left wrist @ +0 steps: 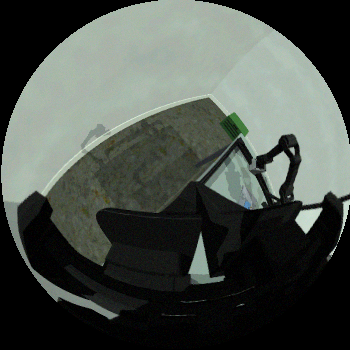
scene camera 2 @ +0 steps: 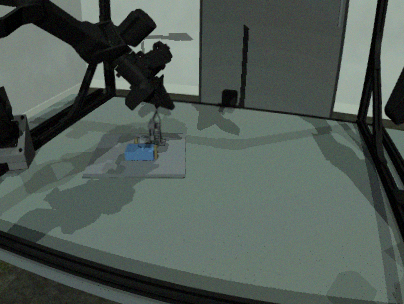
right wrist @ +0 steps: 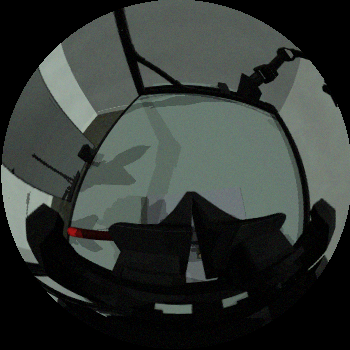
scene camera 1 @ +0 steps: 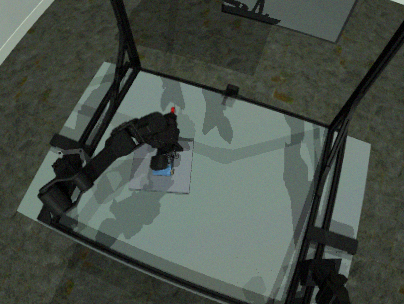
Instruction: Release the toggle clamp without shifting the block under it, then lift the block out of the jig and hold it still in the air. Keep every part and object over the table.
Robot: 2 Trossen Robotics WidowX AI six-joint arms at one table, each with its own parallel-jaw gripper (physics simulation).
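Observation:
The blue block sits low in the jig on a grey base plate, with tan pieces beside it. The metal toggle clamp stands behind the block. Its red handle tip shows past the right gripper in scene camera 1 and at the left of the right wrist view; scene camera 2 hides it. My right gripper is shut and empty, above the clamp, close to the handle; contact is unclear. My left gripper is shut and empty, away from the jig.
Black frame posts and rails edge the table. A small black box sits at the back rail. The right arm reaches over the plate from the left, and its dark shadows cross the table.

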